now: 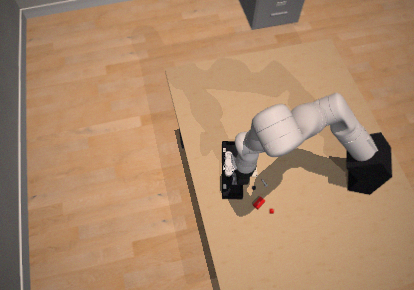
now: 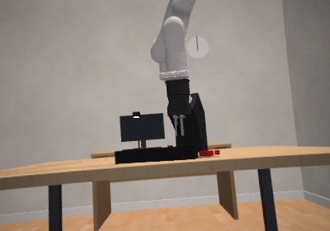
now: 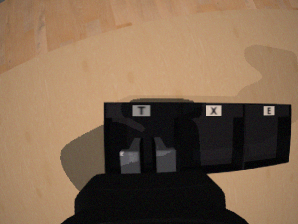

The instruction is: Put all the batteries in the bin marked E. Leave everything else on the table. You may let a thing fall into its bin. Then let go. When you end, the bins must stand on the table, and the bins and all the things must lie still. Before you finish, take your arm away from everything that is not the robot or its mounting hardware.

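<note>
My gripper is now 9 cm past the red block battery, 9 cm to the right of it and 8 cm above it. Also, from my hand: black round thing (9 cm behind, 2 cm to the left, 9 cm below); bin (2 cm behind, 8 cm to the right, 7 cm below); white piece (11 cm behind, 5 cm to the right, 9 cm below).
</note>
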